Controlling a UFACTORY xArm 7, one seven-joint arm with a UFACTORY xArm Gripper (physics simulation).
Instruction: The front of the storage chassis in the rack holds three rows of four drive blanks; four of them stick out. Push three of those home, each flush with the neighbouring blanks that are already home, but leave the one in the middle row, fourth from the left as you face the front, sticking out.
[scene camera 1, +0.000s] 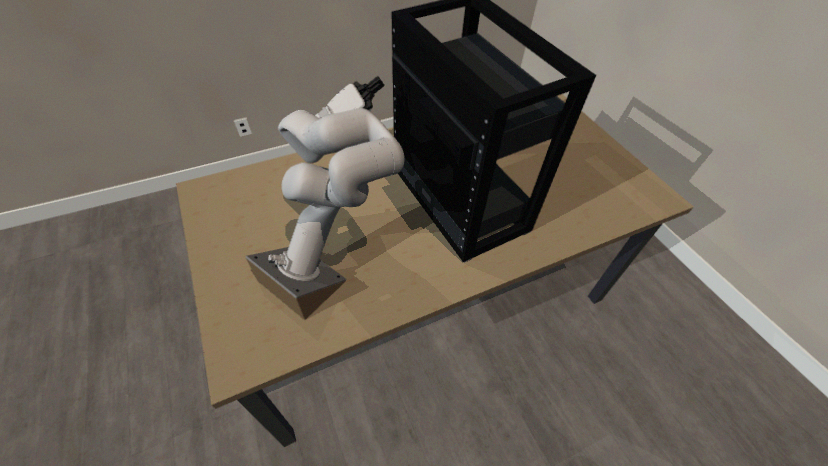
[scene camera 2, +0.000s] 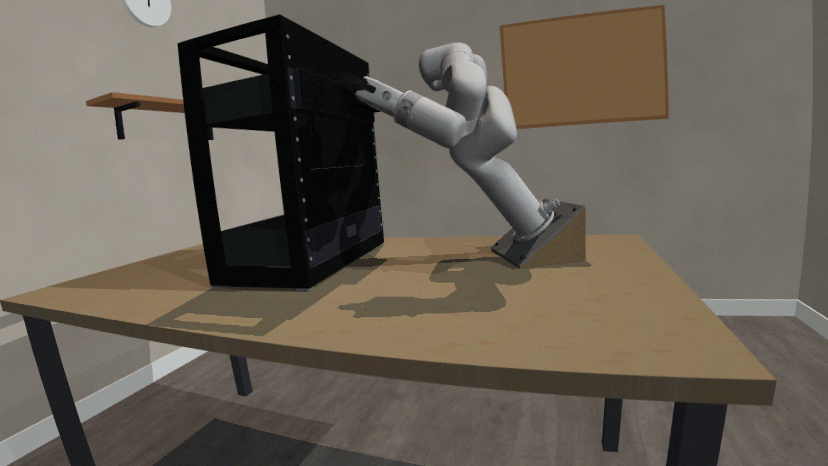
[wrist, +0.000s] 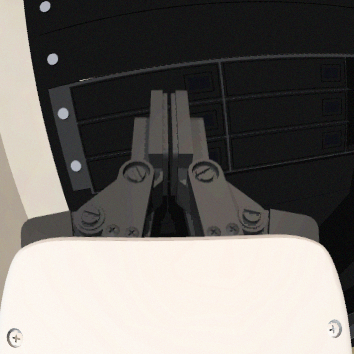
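Seen in the pictures: gripper, between the fingertips: (scene camera 1: 381, 80) (scene camera 2: 341, 77) (wrist: 167, 112); arm's base, origin of its link: (scene camera 1: 298, 269) (scene camera 2: 534, 226).
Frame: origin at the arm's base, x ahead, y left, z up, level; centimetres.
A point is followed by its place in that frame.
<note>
The black rack (scene camera 1: 485, 191) @(z 25.7, x 54.1, y -9.3 cm) (scene camera 2: 298, 191) @(z 14.9, x 43.7, y 39.4 cm) stands on the table. In the wrist view the front of the storage chassis (wrist: 62, 137) @(z 37.5, x 43.6, y 38.6 cm) shows its left end, with three rows of dark drive blanks. The leftmost top blank (wrist: 125, 92) @(z 40.2, x 43.0, y 32.5 cm) and the second top blank (wrist: 280, 80) @(z 39.7, x 44.8, y 21.2 cm) show, with the middle-row second blank (wrist: 280, 111) @(z 37.2, x 44.8, y 21.4 cm) and bottom-row second blank (wrist: 280, 142) @(z 34.7, x 44.8, y 21.5 cm) below. My gripper (scene camera 1: 380, 82) @(z 39.4, x 36.7, y 28.9 cm) (scene camera 2: 358, 86) (wrist: 167, 112) @(z 39.4, x 36.7, y 28.9 cm) is shut and empty, in front of the leftmost column and hiding part of it. Which blanks stick out is too dark to tell; the right-hand columns are cut off or in shadow.
The wooden table (scene camera 1: 359, 329) @(z -7.7, x 12.7, y -21.4 cm) (scene camera 2: 521, 341) @(z -7.7, x -5.5, y 53.0 cm) carries the arm's wedge base (scene camera 1: 301, 289) @(z 3.9, x -0.1, y -9.7 cm) (scene camera 2: 562, 237) @(z -1.3, x -8.0, y 8.6 cm) in front of the rack. Rack posts with light screws (wrist: 52, 59) @(z 43.9, x 43.5, y 38.0 cm) flank the chassis. A wall shelf (scene camera 2: 139, 103) is behind the rack.
</note>
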